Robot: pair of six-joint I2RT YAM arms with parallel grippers.
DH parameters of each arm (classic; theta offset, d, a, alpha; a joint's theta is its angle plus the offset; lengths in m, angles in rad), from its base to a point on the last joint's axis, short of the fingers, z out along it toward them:
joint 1: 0 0.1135 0.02 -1.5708
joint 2: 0 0 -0.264 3.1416
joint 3: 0.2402 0 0.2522 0
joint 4: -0.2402 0 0.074 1.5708
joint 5: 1.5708 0 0 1.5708
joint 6: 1.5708 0.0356 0 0
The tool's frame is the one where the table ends.
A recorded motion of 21 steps. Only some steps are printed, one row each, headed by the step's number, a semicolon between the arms.
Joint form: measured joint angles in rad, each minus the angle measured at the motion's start. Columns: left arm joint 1, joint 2, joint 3, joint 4, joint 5, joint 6; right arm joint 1, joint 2, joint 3, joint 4, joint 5, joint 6.
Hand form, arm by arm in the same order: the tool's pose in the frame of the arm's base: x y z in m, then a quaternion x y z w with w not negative. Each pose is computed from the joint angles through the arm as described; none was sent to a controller.
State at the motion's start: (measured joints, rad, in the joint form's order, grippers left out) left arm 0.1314 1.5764 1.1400 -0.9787 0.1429 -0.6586; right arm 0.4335 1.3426 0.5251 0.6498 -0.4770 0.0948
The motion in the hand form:
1: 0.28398 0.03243 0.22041 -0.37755 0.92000 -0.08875 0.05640; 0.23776 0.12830 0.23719 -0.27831 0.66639 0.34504 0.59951
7: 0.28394 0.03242 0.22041 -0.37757 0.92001 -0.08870 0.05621; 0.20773 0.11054 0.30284 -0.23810 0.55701 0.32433 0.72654
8: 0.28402 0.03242 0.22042 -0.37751 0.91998 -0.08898 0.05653; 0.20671 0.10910 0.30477 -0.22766 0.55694 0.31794 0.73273
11: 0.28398 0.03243 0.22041 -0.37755 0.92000 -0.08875 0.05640; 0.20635 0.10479 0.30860 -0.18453 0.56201 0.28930 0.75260
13: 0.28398 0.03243 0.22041 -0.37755 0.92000 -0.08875 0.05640; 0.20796 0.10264 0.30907 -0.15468 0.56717 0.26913 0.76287
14: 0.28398 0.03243 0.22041 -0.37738 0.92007 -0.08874 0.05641; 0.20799 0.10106 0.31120 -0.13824 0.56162 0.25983 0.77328
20: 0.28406 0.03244 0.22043 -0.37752 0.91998 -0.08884 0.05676; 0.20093 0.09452 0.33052 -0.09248 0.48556 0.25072 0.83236
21: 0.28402 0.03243 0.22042 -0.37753 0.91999 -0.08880 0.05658; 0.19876 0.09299 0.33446 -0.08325 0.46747 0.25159 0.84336
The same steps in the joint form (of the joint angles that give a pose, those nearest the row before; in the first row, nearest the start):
1: 0.0000 0.0000 0.0000 0.0000 -0.0004 0.0000; 0.0000 -0.0607 0.0015 0.0568 -0.0069 0.0092
7: 0.0000 0.0000 0.0000 -0.0004 -0.0004 0.0000; 0.0000 -0.2850 0.0057 0.1671 0.1015 0.0301
8: 0.0000 0.0000 0.0000 0.0004 0.0000 0.0000; 0.0000 -0.2949 0.0054 0.1656 0.1278 0.0313
11: 0.0000 0.0000 0.0000 0.0000 -0.0004 0.0000; 0.0000 -0.3117 0.0054 0.1648 0.2380 0.0317
13: 0.0000 0.0000 0.0000 0.0000 -0.0004 0.0000; 0.0000 -0.3105 0.0053 0.1702 0.3136 0.0317
14: 0.0000 0.0000 0.0000 0.0000 -0.0004 0.0004; -0.0004 -0.3105 0.0046 0.1927 0.3521 0.0320
20: 0.0000 0.0000 0.0000 0.0007 -0.0004 0.0000; -0.0004 -0.3113 0.0030 0.3906 0.4361 0.0339
21: 0.0000 0.0000 0.0000 0.0004 -0.0004 0.0000; -0.0004 -0.3113 0.0023 0.4356 0.4494 0.0370

